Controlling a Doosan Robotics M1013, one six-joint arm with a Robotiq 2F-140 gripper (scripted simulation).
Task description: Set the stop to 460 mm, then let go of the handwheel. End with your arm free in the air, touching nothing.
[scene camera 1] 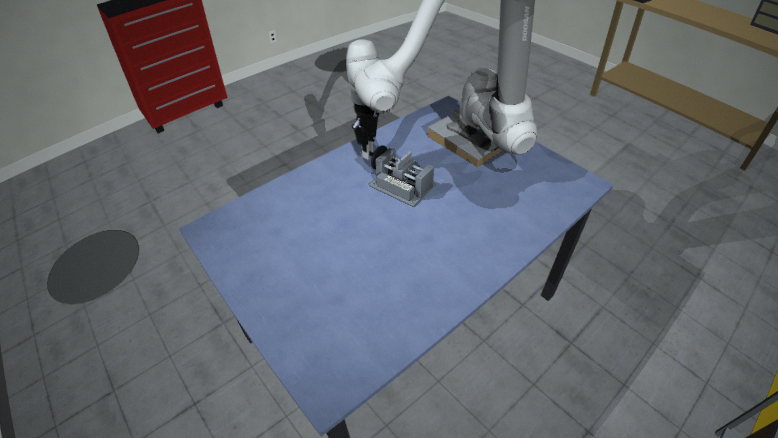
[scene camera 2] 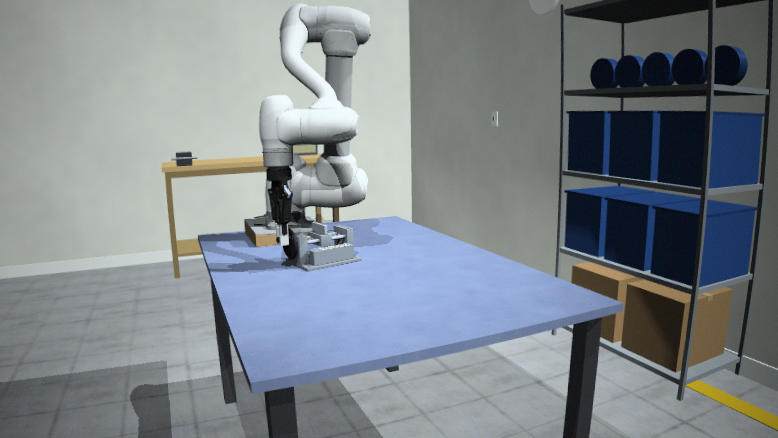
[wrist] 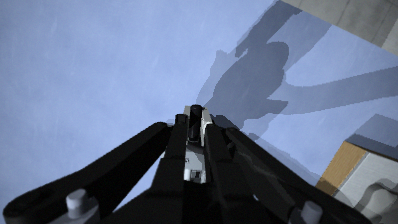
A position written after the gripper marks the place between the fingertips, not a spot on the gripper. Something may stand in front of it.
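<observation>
The gripper [scene camera 2: 282, 244] can be seen here, and it appears both in scene camera 1, as the gripper [scene camera 1: 368, 156], and in the wrist view, as the gripper [wrist: 195, 115].
</observation>
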